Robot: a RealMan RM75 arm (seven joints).
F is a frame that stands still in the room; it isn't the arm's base.
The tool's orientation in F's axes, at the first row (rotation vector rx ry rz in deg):
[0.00, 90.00, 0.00]
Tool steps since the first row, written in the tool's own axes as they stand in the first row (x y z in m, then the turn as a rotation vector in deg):
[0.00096, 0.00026, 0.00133, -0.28, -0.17, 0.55]
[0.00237, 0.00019, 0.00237, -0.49, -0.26, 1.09]
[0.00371, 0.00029, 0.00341, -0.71, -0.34, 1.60]
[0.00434, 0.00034, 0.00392, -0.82, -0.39, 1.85]
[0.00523, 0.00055, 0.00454, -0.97, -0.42, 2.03]
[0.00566, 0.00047, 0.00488, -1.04, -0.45, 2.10]
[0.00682, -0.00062, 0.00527, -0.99, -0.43, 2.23]
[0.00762, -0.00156, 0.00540, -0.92, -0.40, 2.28]
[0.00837, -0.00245, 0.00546, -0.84, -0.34, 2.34]
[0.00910, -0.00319, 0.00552, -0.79, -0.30, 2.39]
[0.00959, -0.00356, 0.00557, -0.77, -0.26, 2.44]
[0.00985, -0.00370, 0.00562, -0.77, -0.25, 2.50]
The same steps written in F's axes. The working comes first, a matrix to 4 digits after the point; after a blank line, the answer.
The tool's axes in the first row as the columns of a matrix, in F's axes (used below as rounded here):
[0.0000, 0.0000, 1.0000]
[0.0000, 1.0000, 0.0000]
[-1.0000, 0.0000, 0.0000]

[0.00133, 0.00026, -0.00096, 0.55, -0.17, 0.28]
[0.00237, 0.00019, -0.00237, 1.09, -0.26, 0.49]
[0.00341, 0.00029, -0.00371, 1.60, -0.34, 0.71]
[0.00392, 0.00034, -0.00434, 1.85, -0.39, 0.82]
[0.00454, 0.00055, -0.00523, 2.03, -0.42, 0.97]
[0.00488, 0.00047, -0.00566, 2.10, -0.45, 1.04]
[0.00527, -0.00062, -0.00682, 2.23, -0.43, 0.99]
[0.00540, -0.00156, -0.00762, 2.28, -0.40, 0.92]
[0.00546, -0.00245, -0.00837, 2.34, -0.34, 0.84]
[0.00552, -0.00319, -0.00910, 2.39, -0.30, 0.79]
[0.00557, -0.00356, -0.00959, 2.44, -0.26, 0.77]
[0.00562, -0.00370, -0.00985, 2.50, -0.25, 0.77]

